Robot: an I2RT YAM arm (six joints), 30 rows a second.
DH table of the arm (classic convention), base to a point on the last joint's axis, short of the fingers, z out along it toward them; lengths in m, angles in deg. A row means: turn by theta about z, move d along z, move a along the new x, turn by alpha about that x. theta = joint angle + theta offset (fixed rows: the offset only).
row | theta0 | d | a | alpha
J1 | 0 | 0.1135 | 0.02 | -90
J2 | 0 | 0 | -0.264 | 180
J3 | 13.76 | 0 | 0.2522 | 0
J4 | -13.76 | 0 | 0.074 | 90
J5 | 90 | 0 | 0 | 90
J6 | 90 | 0.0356 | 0 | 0
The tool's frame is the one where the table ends.
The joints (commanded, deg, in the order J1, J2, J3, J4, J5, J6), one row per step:
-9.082 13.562 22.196 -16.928 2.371 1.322
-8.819 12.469 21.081 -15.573 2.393 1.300
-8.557 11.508 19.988 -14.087 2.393 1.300
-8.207 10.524 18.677 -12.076 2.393 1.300
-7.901 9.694 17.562 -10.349 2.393 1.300
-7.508 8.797 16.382 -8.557 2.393 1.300
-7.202 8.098 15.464 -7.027 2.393 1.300
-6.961 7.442 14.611 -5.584 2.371 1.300
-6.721 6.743 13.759 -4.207 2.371 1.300
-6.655 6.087 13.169 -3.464 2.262 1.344
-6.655 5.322 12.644 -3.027 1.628 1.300
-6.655 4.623 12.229 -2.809 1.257 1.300
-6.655 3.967 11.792 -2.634 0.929 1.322
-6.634 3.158 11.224 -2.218 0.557 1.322
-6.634 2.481 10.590 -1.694 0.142 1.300
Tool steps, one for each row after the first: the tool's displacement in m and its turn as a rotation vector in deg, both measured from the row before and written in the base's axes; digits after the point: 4 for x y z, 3 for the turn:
-0.0007 0.0006 -0.0025 -0.232 -1.312 0.244
-0.0003 0.0005 -0.0023 -0.205 -1.338 0.262
0.0000 0.0006 -0.0026 -0.245 -1.666 0.350
0.0000 0.0006 -0.0022 -0.202 -1.428 0.306
0.0000 0.0007 -0.0024 -0.202 -1.495 0.393
0.0000 0.0006 -0.0016 -0.168 -1.300 0.306
-0.0001 0.0005 -0.0014 -0.154 -1.236 0.263
-0.0002 0.0005 -0.0015 -0.146 -1.215 0.240
-0.0005 0.0002 -0.0012 -0.057 -0.810 0.177
-0.0008 0.0005 -0.0012 -0.165 -0.661 0.629
-0.0008 0.0003 -0.0011 -0.087 -0.495 0.370
-0.0006 0.0003 -0.0014 -0.052 -0.391 0.329
-0.0007 0.0004 -0.0015 -0.112 -0.648 0.391
-0.0003 0.0003 -0.0019 -0.131 -0.555 0.410

